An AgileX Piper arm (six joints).
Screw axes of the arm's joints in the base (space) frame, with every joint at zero. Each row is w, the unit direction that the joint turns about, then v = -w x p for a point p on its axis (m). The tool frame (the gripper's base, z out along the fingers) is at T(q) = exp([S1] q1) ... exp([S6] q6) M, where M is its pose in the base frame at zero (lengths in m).
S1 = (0, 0, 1, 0, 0, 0)
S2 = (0, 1, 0, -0.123, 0, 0)
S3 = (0, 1, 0, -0.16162, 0, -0.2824)
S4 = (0.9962, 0, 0.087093, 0, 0.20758, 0)
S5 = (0, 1, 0, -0.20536, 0, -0.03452)
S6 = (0.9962, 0, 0.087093, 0, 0.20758, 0)
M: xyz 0.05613 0 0.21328 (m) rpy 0 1.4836 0 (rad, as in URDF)
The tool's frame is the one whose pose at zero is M.
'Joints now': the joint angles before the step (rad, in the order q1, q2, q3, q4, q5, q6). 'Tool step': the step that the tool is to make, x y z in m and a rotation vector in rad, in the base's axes. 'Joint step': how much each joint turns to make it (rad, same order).
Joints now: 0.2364, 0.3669, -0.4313, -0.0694, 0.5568, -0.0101
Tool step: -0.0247, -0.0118, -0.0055, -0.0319, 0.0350, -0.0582
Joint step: 0.0007, -0.1267, -0.0001, -0.0804, 0.1731, 0.0566
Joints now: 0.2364, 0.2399, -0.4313, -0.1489, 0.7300, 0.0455
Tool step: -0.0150, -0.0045, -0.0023, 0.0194, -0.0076, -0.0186
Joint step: 0.0000, -0.0823, -0.0001, -0.0023, 0.0731, 0.0176
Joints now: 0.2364, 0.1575, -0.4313, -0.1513, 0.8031, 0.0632
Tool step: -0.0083, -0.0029, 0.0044, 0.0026, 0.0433, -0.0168
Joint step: 0.0004, -0.0130, -0.0381, -0.0004, 0.0946, 0.0086
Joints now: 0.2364, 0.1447, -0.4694, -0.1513, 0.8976, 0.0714
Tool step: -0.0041, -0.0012, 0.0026, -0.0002, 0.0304, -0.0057
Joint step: 0.0009, -0.0005, -0.0230, 0.0030, 0.0538, 0.0011
